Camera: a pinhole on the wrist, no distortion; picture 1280 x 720 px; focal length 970.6 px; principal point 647.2 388.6 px. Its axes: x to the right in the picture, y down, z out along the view. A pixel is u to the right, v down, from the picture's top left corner.
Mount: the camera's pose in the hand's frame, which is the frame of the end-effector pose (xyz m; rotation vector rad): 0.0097 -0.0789 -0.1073 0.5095 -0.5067 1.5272
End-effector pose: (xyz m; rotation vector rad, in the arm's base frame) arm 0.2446 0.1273 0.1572 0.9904 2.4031 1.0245
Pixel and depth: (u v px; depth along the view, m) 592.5 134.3 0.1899
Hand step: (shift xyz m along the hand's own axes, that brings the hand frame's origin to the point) 0.0609 -0.2012 0.0379
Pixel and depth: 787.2 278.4 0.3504
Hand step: 0.0511 -0.2493 0.2028
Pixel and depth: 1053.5 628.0 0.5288
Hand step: -0.1204 -0.2234 0.4475
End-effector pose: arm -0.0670 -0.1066 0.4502 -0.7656 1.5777 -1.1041
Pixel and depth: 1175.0 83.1 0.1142
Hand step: 0.0455 -0.0977 0.0214
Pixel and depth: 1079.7 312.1 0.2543
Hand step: 0.0298 -0.1416 0.1639
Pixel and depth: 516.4 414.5 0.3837
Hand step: 0.0029 -0.3517 0.1675
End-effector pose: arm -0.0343 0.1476 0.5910 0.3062 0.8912 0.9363
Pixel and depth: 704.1 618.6 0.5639
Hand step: -0.1205 -0.3948 0.3619
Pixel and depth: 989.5 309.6 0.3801
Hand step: 0.0412 -0.2008 0.2768
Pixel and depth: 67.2 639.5 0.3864
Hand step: -0.0841 -0.4977 0.0613
